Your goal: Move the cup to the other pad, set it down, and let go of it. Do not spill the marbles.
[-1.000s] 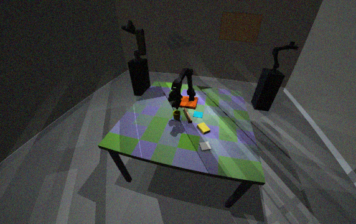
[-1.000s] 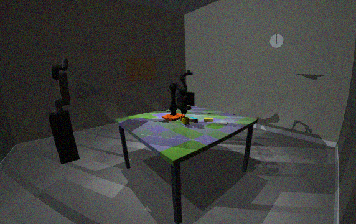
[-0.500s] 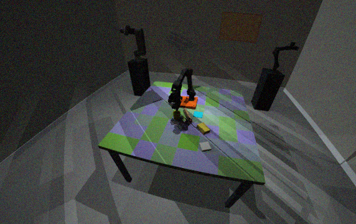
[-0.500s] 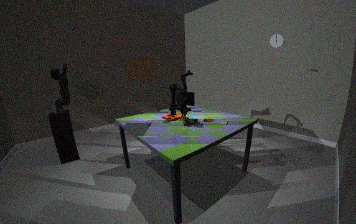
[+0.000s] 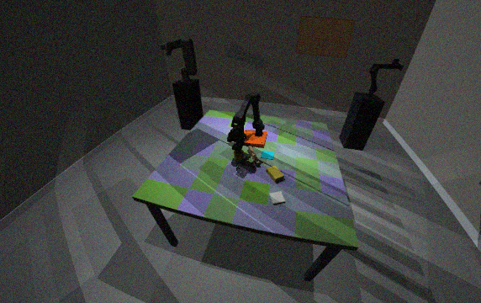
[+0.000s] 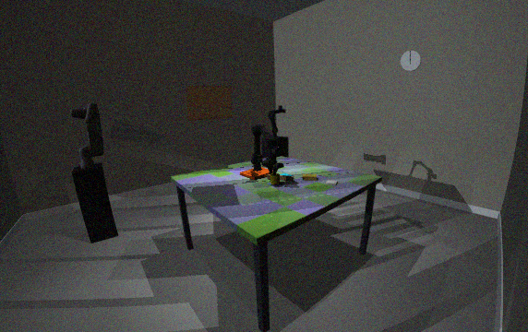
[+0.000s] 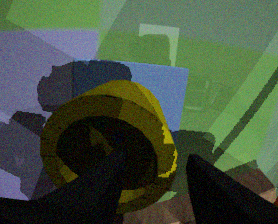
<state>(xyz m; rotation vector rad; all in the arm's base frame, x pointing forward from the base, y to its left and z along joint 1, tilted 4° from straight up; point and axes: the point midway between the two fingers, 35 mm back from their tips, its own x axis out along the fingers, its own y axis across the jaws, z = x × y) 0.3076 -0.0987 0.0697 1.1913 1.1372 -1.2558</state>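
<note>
Now: the yellow cup 30 mm below my gripper tip and 20 mm ahead of it. Round my gripper tip: light blue pad: 70 mm below, 20 mm ahead; then cyan pad: 200 mm to the left, 80 mm behind, 70 mm below; then brown stick: 100 mm to the left, 50 mm below, 30 mm behind.
</note>
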